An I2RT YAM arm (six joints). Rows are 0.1 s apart.
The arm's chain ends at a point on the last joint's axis. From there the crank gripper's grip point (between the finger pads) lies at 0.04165 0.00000 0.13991 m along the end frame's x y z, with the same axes.
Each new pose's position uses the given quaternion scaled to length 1; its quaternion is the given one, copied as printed.
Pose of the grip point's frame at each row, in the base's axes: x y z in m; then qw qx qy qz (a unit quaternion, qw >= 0):
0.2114 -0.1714 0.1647 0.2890 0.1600 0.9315 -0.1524
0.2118 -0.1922 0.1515 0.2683 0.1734 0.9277 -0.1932
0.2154 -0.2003 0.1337 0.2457 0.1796 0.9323 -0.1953
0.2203 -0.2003 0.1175 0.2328 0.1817 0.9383 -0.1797
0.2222 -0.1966 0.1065 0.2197 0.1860 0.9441 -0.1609
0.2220 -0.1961 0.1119 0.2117 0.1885 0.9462 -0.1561
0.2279 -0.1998 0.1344 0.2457 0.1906 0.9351 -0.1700
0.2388 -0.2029 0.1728 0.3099 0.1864 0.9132 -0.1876
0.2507 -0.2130 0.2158 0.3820 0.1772 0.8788 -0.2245
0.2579 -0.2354 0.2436 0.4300 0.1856 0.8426 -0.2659
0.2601 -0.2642 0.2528 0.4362 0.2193 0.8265 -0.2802
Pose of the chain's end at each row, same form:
0.1755 -0.1275 0.2992 0.2890 0.1600 0.9315 -0.1524
0.1847 -0.1381 0.2843 0.2683 0.1734 0.9277 -0.1932
0.1950 -0.1470 0.2680 0.2457 0.1796 0.9323 -0.1953
0.2027 -0.1520 0.2541 0.2328 0.1817 0.9383 -0.1797
0.2073 -0.1543 0.2454 0.2197 0.1860 0.9441 -0.1609
0.2091 -0.1557 0.2516 0.2117 0.1885 0.9462 -0.1561
0.2063 -0.1536 0.2712 0.2457 0.1906 0.9351 -0.1700
0.2001 -0.1481 0.3025 0.3099 0.1864 0.9132 -0.1876
0.1948 -0.1447 0.3321 0.3820 0.1772 0.8788 -0.2245
0.1937 -0.1539 0.3463 0.4300 0.1856 0.8426 -0.2659
0.1982 -0.1775 0.3526 0.4362 0.2193 0.8265 -0.2802

